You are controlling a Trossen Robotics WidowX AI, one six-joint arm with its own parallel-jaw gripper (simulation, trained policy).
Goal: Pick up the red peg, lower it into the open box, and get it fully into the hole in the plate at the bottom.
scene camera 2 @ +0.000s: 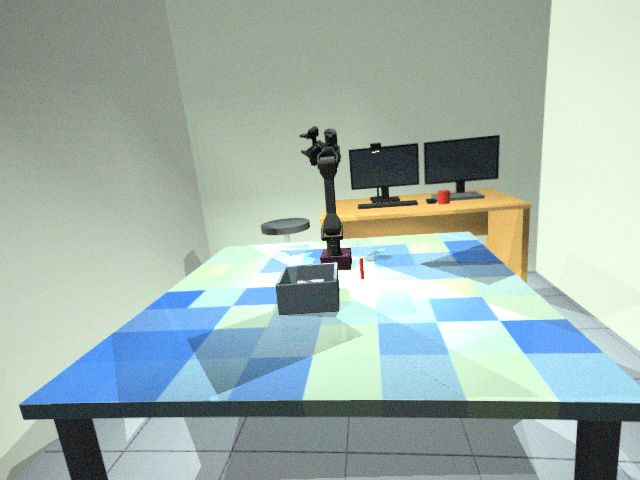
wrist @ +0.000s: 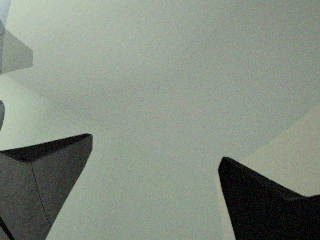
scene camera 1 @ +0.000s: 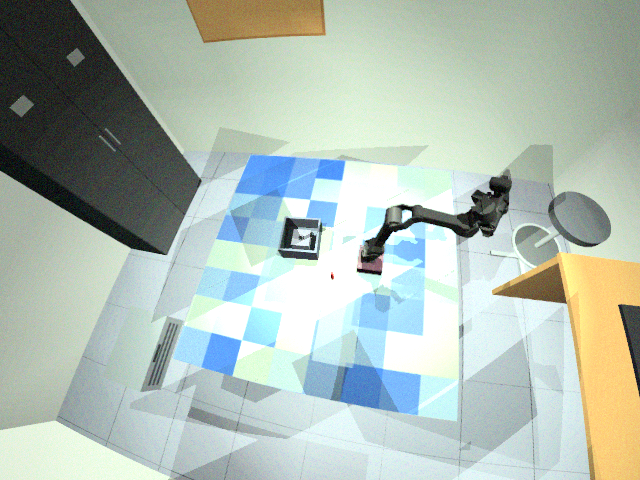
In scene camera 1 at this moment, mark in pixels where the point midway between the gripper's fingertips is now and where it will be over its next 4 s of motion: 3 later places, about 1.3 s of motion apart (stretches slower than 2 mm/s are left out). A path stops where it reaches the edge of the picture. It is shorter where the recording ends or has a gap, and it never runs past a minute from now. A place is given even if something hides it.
My gripper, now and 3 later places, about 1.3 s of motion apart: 507,176; 523,255; 463,329; 375,329
